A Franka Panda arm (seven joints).
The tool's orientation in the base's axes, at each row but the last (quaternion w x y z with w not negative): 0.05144, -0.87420, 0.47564, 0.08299; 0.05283, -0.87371, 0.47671, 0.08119; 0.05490, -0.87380, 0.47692, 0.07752; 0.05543, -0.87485, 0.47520, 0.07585; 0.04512, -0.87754, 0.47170, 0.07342; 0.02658, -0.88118, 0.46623, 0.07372; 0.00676, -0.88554, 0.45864, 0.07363; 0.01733, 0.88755, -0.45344, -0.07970
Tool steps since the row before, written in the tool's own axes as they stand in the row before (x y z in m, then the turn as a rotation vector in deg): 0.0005, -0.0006, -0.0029, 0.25, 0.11, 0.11; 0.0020, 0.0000, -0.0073, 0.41, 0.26, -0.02; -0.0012, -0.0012, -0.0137, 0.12, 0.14, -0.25; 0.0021, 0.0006, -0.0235, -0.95, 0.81, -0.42; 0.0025, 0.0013, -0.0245, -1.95, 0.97, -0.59; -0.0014, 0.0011, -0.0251, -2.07, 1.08, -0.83; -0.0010, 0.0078, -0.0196, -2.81, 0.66, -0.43; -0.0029, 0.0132, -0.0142, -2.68, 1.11, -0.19
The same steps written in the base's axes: 0.0010, -0.0006, 0.0028, 0.03, -0.25, -0.16; 0.0017, -0.0029, 0.0068, 0.00, -0.48, -0.06; 0.0015, -0.0007, 0.0137, -0.03, -0.22, 0.22; 0.0025, -0.0060, 0.0227, -1.16, 0.27, 0.57; 0.0024, -0.0064, 0.0237, -1.82, 0.98, 0.91; 0.0010, -0.0024, 0.0250, -1.95, 0.99, 1.16; -0.0045, -0.0053, 0.0200, -2.08, 1.86, 0.85; -0.0100, -0.0060, 0.0157, -2.40, 1.50, 0.64
